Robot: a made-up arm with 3 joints. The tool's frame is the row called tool.
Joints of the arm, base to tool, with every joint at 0 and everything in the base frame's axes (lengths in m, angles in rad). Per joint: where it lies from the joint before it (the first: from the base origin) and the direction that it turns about. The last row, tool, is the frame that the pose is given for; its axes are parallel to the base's.
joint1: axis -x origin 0 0 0.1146
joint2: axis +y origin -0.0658 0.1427 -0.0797
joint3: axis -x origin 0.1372 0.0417 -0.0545
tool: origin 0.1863 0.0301 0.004
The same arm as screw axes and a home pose.
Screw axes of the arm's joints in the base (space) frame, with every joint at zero. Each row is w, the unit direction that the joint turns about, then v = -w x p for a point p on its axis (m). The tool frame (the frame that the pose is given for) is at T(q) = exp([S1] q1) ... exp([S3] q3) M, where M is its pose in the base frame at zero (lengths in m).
S1 = (-1, 0, 0, 0, -0.1146, 0)
S2 = (0, 1, 0, -0.0349, 0, -0.0658)
S3 = (-1, 0, 0, 0, 0.0196, 0.1844)
M: xyz 0.2577 0.2145 -0.0156 (m) rpy 0 0 0 (rad, as in URDF)

